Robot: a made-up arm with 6 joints. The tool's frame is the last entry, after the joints. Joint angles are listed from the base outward.
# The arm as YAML. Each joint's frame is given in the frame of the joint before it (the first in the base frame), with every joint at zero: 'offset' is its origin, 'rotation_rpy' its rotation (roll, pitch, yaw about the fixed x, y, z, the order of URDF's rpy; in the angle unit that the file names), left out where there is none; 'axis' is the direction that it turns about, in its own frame. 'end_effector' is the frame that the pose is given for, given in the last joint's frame.
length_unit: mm
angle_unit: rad
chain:
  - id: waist
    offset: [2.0, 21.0, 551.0]
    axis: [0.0, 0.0, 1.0]
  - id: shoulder
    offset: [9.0, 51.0, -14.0]
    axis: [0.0, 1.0, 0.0]
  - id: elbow
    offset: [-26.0, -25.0, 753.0]
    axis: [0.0, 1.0, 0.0]
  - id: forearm
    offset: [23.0, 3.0, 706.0]
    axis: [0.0, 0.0, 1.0]
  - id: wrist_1
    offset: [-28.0, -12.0, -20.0]
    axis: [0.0, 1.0, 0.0]
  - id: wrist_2
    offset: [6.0, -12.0, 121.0]
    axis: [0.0, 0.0, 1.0]
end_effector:
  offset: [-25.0, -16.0, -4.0]
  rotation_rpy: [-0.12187, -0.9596, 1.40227]
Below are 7 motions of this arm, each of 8 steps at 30 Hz.
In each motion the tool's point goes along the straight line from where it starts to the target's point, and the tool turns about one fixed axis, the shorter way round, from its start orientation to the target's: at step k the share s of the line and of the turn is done. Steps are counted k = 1, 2, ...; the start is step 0. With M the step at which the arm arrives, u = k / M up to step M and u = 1 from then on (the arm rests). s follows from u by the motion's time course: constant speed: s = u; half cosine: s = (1 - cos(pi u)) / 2; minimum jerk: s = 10 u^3 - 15 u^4 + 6 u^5.
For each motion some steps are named. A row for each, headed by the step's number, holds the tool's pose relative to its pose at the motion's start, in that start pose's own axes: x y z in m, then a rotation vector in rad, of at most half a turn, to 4 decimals.
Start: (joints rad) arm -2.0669 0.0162 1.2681 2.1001 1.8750 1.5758
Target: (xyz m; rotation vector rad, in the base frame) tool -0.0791 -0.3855 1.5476 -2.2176 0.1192 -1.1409
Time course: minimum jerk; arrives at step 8
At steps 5, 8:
5: 0.0292 -0.1286 0.1081 -0.0902 -0.0270 -0.1055
8: 0.0403 -0.1774 0.1492 -0.1245 -0.0372 -0.1455

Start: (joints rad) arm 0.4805 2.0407 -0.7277 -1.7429 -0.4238 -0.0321
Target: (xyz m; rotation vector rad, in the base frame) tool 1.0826 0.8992 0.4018 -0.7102 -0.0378 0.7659
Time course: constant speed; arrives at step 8
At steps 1, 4, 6, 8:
1: -0.0067 0.0194 0.0076 -0.0095 -0.0234 -0.0026
4: -0.0267 0.0775 0.0306 -0.0380 -0.0935 -0.0104
6: -0.0400 0.1163 0.0459 -0.0570 -0.1402 -0.0156
8: -0.0534 0.1551 0.0612 -0.0761 -0.1870 -0.0208

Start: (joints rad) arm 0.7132 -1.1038 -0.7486 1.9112 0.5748 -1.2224
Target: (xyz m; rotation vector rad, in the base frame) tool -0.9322 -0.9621 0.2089 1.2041 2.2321 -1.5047
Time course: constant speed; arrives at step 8
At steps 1, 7, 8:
1: 0.0054 0.0608 0.0033 -0.0512 0.0073 0.0129
7: 0.0378 0.4259 0.0230 -0.3587 0.0512 0.0906
8: 0.0432 0.4868 0.0262 -0.4100 0.0586 0.1035

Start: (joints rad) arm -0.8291 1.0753 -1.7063 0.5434 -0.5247 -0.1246
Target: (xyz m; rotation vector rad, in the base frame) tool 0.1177 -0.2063 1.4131 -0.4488 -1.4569 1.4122
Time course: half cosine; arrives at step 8
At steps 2, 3, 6, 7, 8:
2: -0.0165 0.0096 -0.0047 0.0080 -0.0138 -0.0063
3: -0.0347 0.0201 -0.0099 0.0169 -0.0291 -0.0134
6: -0.0959 0.0557 -0.0273 0.0468 -0.0805 -0.0370
7: -0.1081 0.0628 -0.0307 0.0527 -0.0907 -0.0417
8: -0.1124 0.0652 -0.0319 0.0548 -0.0943 -0.0433

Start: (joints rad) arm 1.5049 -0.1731 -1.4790 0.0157 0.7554 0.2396
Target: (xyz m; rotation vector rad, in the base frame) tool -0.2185 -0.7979 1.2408 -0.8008 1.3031 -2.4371
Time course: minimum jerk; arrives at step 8
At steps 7, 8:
7: 0.0232 -0.0236 -0.2038 0.0153 0.2712 0.0231
8: 0.0236 -0.0239 -0.2071 0.0155 0.2757 0.0234

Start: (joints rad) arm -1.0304 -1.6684 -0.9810 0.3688 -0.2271 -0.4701
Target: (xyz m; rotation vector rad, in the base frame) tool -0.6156 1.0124 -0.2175 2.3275 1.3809 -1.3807
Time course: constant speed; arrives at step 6
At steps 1, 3, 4, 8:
1: -0.0022 -0.0154 -0.0095 0.0156 0.0060 -0.0131
3: -0.0065 -0.0463 -0.0286 0.0469 0.0179 -0.0394
4: -0.0087 -0.0618 -0.0382 0.0626 0.0238 -0.0526
8: -0.0131 -0.0926 -0.0572 0.0938 0.0358 -0.0789

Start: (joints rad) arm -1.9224 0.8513 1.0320 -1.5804 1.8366 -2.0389
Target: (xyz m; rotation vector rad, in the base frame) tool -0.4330 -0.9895 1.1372 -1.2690 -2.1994 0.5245
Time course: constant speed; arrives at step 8
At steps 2, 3, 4, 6, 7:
2: 0.0518 -0.0253 -0.0553 -0.0155 -0.0440 0.0666
3: 0.0777 -0.0380 -0.0830 -0.0233 -0.0660 0.0999
4: 0.1036 -0.0506 -0.1106 -0.0311 -0.0880 0.1332
6: 0.1554 -0.0760 -0.1660 -0.0466 -0.1321 0.1999
7: 0.1813 -0.0886 -0.1936 -0.0544 -0.1541 0.2332

